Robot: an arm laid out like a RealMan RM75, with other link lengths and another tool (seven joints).
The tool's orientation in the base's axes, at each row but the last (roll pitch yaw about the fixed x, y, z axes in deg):
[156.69 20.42 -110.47]
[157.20 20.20 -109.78]
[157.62 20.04 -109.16]
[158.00 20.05 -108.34]
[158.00 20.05 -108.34]
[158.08 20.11 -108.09]
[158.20 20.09 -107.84]
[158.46 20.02 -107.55]
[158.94 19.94 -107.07]
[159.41 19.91 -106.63]
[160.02 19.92 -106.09]
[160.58 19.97 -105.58]
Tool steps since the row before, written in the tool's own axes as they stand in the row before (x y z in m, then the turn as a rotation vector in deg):
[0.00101 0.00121 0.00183 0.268 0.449 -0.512]
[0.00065 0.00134 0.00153 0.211 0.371 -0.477]
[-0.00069 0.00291 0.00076 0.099 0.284 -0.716]
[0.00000 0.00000 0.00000 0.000 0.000 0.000]
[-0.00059 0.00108 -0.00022 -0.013 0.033 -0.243]
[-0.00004 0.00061 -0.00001 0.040 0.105 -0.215]
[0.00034 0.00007 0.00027 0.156 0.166 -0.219]
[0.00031 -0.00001 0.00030 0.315 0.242 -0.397]
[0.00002 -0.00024 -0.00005 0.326 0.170 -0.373]
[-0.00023 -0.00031 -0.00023 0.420 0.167 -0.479]
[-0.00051 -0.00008 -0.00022 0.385 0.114 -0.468]
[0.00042 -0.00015 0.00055 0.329 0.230 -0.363]
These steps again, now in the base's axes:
[-0.00190 0.00015 -0.00148 -0.363 -0.374 0.514]
[-0.00182 0.00033 -0.00106 -0.283 -0.323 0.475]
[-0.00265 0.00146 0.00062 -0.108 -0.340 0.690]
[0.00000 0.00000 0.00000 0.000 0.000 0.000]
[-0.00076 0.00062 0.00077 0.036 -0.085 0.228]
[-0.00055 0.00013 0.00024 -0.053 -0.108 0.210]
[-0.00023 -0.00018 -0.00033 -0.142 -0.204 0.195]
[-0.00015 -0.00016 -0.00037 -0.212 -0.408 0.323]
[0.00023 -0.00008 -0.00004 -0.154 -0.419 0.273]
[0.00041 0.00007 0.00018 -0.151 -0.547 0.334]
[0.00026 0.00036 0.00034 -0.095 -0.519 0.319]
[-0.00009 -0.00018 -0.00068 -0.214 -0.410 0.281]

